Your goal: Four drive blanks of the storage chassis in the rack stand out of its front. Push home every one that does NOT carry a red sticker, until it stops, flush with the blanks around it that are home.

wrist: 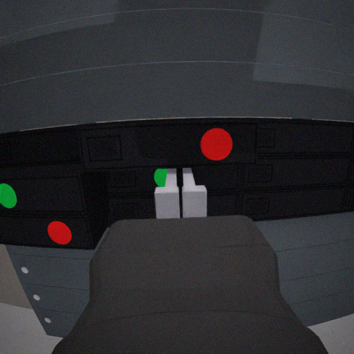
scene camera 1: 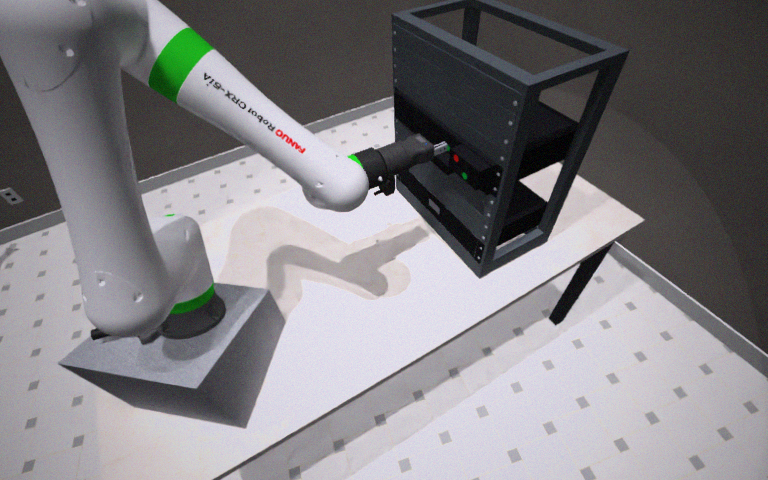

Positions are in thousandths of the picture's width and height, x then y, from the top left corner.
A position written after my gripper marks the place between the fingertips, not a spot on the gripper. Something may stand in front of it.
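Note:
My gripper (wrist: 507, 499), seen. Rack (scene camera 1: 635, 230) (wrist: 648, 208), seen too.

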